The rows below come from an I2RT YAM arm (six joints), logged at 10 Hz.
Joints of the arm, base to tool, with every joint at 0 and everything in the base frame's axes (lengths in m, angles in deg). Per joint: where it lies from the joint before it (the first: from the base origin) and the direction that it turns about. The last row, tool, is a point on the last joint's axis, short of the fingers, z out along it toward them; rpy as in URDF.
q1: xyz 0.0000 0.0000 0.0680 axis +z
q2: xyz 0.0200 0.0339 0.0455 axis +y
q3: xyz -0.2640 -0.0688 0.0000 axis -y
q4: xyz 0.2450 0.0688 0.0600 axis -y
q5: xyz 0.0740 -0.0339 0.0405 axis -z
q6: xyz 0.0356 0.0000 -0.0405 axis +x
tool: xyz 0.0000 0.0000 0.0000 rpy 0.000 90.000 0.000
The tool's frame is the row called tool.
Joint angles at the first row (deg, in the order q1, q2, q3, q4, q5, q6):
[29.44 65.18 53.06 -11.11 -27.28 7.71]
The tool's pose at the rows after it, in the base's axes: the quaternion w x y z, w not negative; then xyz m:
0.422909 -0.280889 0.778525 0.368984 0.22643 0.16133 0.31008
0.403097 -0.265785 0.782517 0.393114 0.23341 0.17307 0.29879
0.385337 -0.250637 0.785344 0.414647 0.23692 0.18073 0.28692
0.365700 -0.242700 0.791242 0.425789 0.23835 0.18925 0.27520
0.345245 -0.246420 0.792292 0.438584 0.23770 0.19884 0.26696
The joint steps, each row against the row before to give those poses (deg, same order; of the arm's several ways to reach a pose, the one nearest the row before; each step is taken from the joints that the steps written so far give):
[2.75 4.67 1.33 2.14 0.73 2.08]
[1.13 3.15 -0.53 3.74 -0.93 3.93]
[0.75 2.11 -1.34 3.70 -1.00 3.63]
[1.16 2.09 -0.83 2.08 -0.26 2.33]
[1.41 1.87 -0.19 1.28 -1.04 1.37]

